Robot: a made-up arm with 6 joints.
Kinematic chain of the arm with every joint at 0, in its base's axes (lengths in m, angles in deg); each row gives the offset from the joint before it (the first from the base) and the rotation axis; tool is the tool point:
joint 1: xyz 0 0 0.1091 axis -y
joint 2: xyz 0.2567 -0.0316 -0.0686 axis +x
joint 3: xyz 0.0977 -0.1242 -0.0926 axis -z
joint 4: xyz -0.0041 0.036 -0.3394 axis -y
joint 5: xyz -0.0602 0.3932 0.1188 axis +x
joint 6: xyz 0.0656 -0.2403 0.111 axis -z
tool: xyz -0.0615 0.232 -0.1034
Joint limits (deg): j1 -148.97..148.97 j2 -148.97..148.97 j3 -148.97..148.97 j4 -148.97..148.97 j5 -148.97..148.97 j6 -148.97..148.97
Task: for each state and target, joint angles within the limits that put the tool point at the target. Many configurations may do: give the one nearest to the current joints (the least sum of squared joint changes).
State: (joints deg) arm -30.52 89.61 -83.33 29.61 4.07 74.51
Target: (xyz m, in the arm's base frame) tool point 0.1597 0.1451 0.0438
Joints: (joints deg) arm -32.77 96.85 -69.37 32.21 -3.73 91.73
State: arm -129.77 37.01 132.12 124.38 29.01 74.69
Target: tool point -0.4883 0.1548 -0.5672
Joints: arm -99.09 50.07 119.58 132.36 25.30 69.13
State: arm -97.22 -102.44 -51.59 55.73 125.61 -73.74
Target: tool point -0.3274 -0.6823 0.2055
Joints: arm -92.47 -87.06 -42.98 56.43 126.44 -71.19
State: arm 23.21 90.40 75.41 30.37 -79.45 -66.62
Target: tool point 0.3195 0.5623 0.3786
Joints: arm 21.79 65.65 51.39 58.27 -73.91 -68.88
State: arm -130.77 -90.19 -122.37 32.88 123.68 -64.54
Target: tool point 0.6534 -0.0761 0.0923
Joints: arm -99.76 -131.13 -109.13 17.62 137.03 -58.71
